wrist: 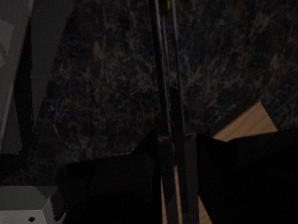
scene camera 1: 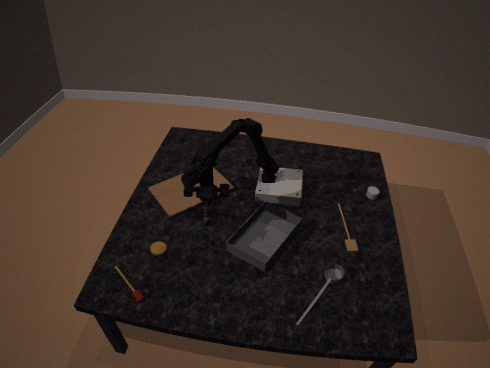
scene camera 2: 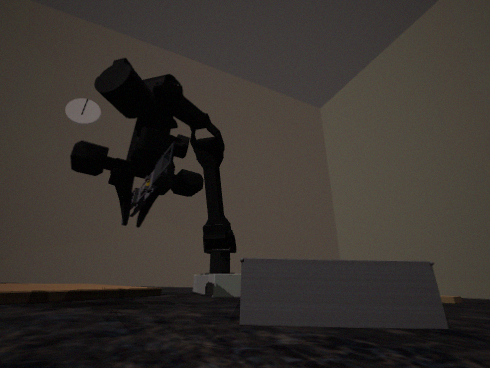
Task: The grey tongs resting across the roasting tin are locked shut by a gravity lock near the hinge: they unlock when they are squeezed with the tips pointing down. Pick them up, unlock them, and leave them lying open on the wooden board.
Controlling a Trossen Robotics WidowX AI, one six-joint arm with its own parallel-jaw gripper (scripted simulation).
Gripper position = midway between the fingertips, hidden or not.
Observation:
I see my gripper (scene camera 2: 131, 226), a wooden board (scene camera 1: 169, 194) and a roasting tin (scene camera 1: 260, 239).
My gripper shows as well in the wrist view (wrist: 164, 132).

